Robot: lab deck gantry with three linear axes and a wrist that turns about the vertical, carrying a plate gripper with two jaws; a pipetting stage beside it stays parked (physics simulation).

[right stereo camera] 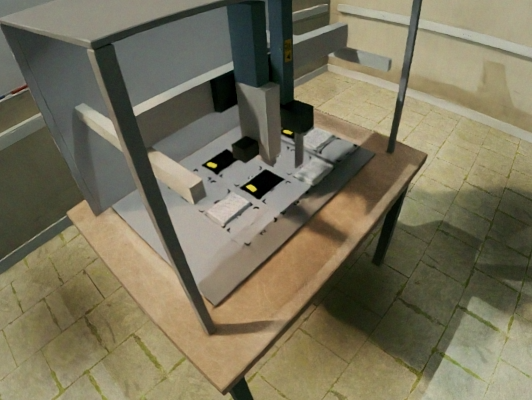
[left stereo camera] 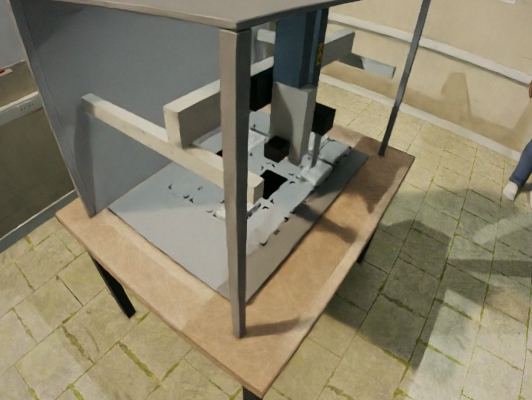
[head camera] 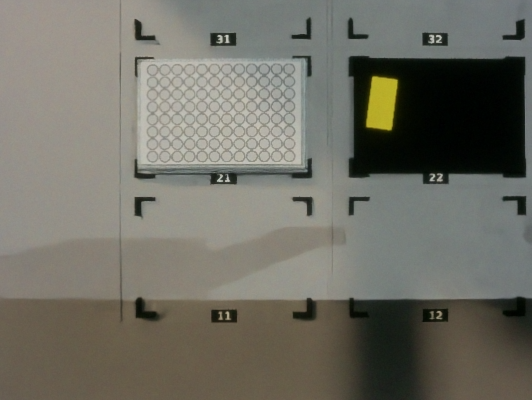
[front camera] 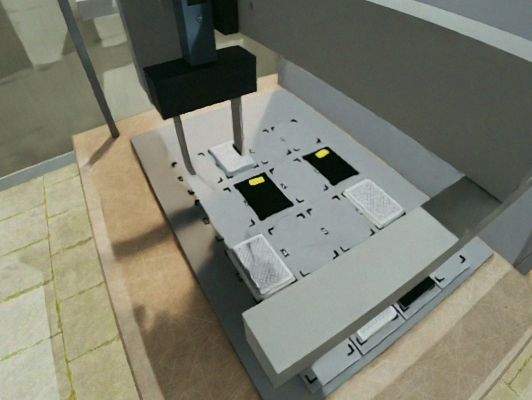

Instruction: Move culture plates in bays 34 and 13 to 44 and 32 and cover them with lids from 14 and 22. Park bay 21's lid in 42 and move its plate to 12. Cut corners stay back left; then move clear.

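Pixels of known places: gripper, between the fingertips: (right stereo camera: 284,158) (front camera: 215,160); robot's base, origin of its link: (right stereo camera: 247,244) (left stereo camera: 263,244) (head camera: 142,311) (front camera: 173,164).
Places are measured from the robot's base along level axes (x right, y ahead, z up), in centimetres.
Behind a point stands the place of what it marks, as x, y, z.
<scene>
My gripper (front camera: 216,161) @[-4.3, 22.8, 16.0] is open, raised over the front left of the deck, its jaws empty. One jaw shows in both stereo views. A white well plate without a cover (front camera: 231,159) @[-14.0, 8.2, 1.4] (head camera: 220,114) @[-14.9, 6.4, 1.4] (right stereo camera: 228,209) @[-14.1, 5.6, 1.4] sits in bay 21. A black lid with a yellow sticker (front camera: 266,197) @[-15.0, 24.4, 0.8] (head camera: 450,120) @[-14.6, 23.5, 0.8] (right stereo camera: 262,185) @[-13.8, 21.6, 0.8] lies in bay 22, another black piece (front camera: 336,169) @[-36.2, 25.6, 0.8] in bay 42. A white plate (front camera: 262,264) @[-4.6, 39.9, 1.4] (right stereo camera: 314,172) @[-3.4, 38.0, 1.5] stands in bay 13. Bay 34 shows a black top (front camera: 417,292) @[-25.2, 61.2, 3.1] (right stereo camera: 288,133) @[-25.6, 50.6, 3.0], partly hidden. Bays 12, 32, 14 and 44 show no piece.
White plates stand in bay 43 (front camera: 374,202) @[-35.8, 39.8, 1.4] and bay 24 (front camera: 376,325) @[-14.4, 61.3, 2.9]. A thick grey beam (front camera: 350,285) @[3.5, 62.2, 40.0] crosses the front camera's view. The parked pipetting stage (left stereo camera: 292,122) (right stereo camera: 257,120) stands beside the gripper. Slim frame posts (left stereo camera: 235,175) @[12.3, -27.1, 50.5] (right stereo camera: 150,185) @[12.6, -25.9, 48.3] rise at the table's corners.
</scene>
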